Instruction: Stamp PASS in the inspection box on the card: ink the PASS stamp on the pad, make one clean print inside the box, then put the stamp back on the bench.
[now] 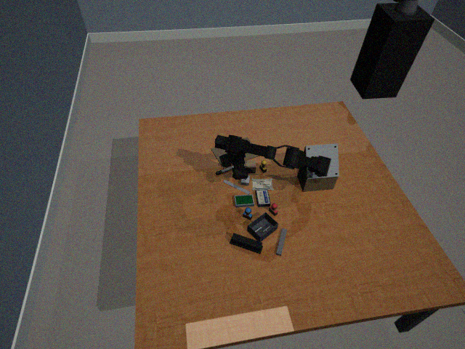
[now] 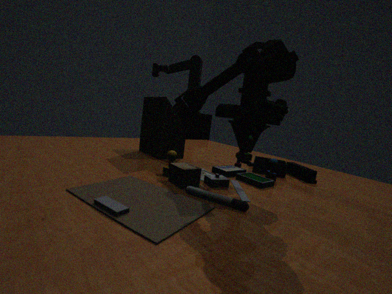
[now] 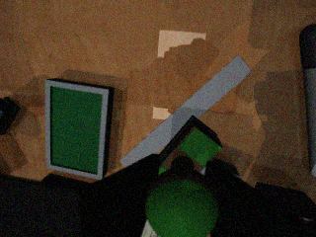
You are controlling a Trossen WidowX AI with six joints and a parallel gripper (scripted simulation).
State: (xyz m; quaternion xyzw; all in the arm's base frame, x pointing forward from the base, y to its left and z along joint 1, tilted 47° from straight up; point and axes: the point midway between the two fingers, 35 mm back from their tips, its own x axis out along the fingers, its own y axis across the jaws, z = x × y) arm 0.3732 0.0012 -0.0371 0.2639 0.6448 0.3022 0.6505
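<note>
The green ink pad is 100 mm to the left of my gripper tip, 90 mm below it and 30 mm behind it. The rest, counted from my gripper tip: card 130 mm behind, 100 mm below; then green stamp right at my gripper tip; then marker 100 mm to the right, 80 mm below, 50 mm ahead.
</note>
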